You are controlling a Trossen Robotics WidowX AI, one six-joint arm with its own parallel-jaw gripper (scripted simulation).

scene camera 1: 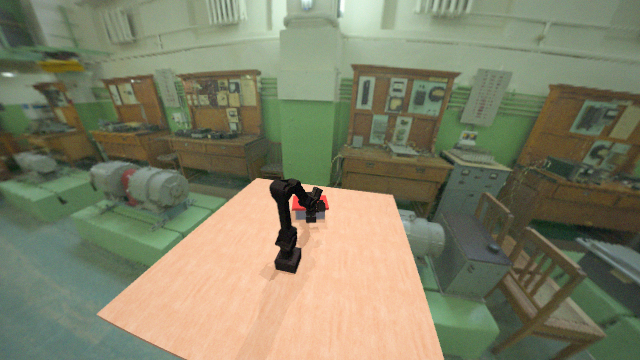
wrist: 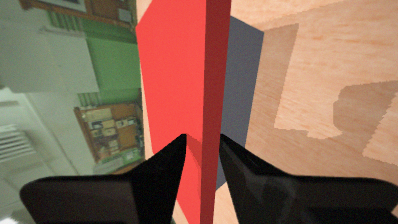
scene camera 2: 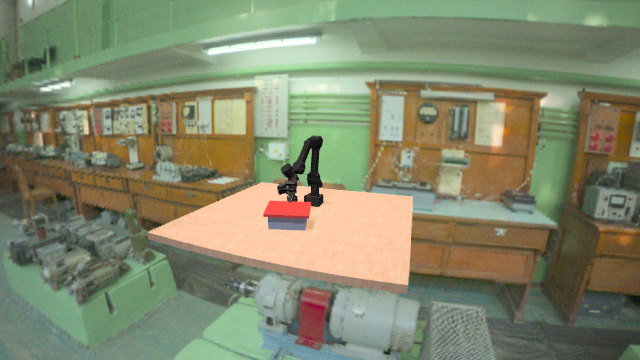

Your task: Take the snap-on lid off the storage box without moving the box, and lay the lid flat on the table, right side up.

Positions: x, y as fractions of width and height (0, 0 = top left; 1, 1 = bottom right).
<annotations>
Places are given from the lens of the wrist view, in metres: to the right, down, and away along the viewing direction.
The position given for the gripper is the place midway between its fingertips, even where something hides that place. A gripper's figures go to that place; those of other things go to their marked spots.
gripper (wrist: 0.51, 0.62): 0.00, 0.02, 0.10
red lid (wrist: 0.46, 0.26): -0.01, -0.04, 0.09
storage box (wrist: 0.62, 0.19): 0.05, -0.07, 0.12
The marked spots on the storage box and the red lid are 0.07 m apart.
</annotations>
